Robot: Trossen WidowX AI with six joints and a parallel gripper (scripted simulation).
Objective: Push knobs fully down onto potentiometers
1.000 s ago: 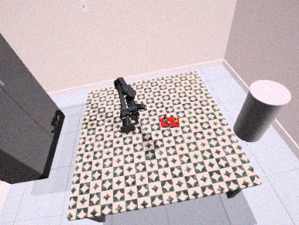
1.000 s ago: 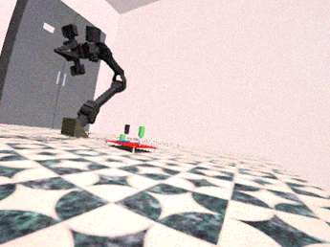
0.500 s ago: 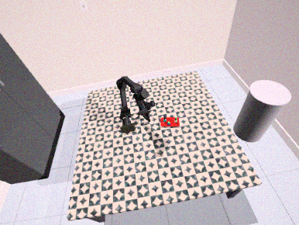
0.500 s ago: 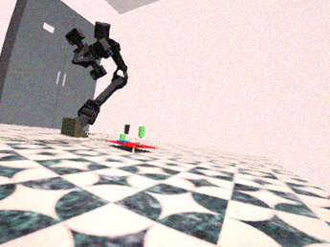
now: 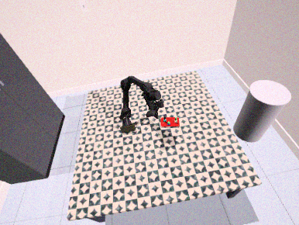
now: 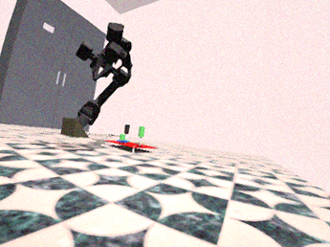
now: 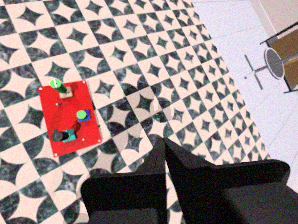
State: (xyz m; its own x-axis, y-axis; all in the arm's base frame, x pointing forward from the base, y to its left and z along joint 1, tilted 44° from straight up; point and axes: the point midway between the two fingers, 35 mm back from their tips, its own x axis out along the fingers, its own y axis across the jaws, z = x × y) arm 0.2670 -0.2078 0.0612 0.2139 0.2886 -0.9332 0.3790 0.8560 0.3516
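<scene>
My gripper tip is now 7 cm short of the dark knob, 12 cm to the right of it and 14 cm above it. The rest, counted from my gripper tip: green knob 16 cm ahead, 9 cm to the left, 15 cm below.
</scene>
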